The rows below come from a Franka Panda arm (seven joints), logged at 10 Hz.
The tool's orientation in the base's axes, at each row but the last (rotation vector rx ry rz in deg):
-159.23, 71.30, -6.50
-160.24, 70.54, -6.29
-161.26, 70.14, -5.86
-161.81, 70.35, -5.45
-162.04, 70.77, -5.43
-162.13, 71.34, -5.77
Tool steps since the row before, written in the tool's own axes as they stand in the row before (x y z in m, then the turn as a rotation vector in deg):
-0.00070, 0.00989, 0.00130, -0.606, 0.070, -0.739
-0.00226, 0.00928, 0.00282, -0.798, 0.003, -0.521
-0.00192, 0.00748, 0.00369, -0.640, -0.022, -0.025
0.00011, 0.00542, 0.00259, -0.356, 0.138, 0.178
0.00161, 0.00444, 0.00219, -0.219, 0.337, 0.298
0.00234, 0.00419, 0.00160, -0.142, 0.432, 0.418
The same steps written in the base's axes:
-0.00764, -0.00596, -0.00246, -0.533, 0.365, 0.708
-0.00804, -0.00444, -0.00385, -0.592, 0.562, 0.492
-0.00642, -0.00354, -0.00442, -0.422, 0.483, 0.006
-0.00366, -0.00369, -0.00301, -0.328, 0.172, -0.200
-0.00198, -0.00414, -0.00246, -0.372, -0.061, -0.330
-0.00137, -0.00453, -0.00180, -0.380, -0.179, -0.453

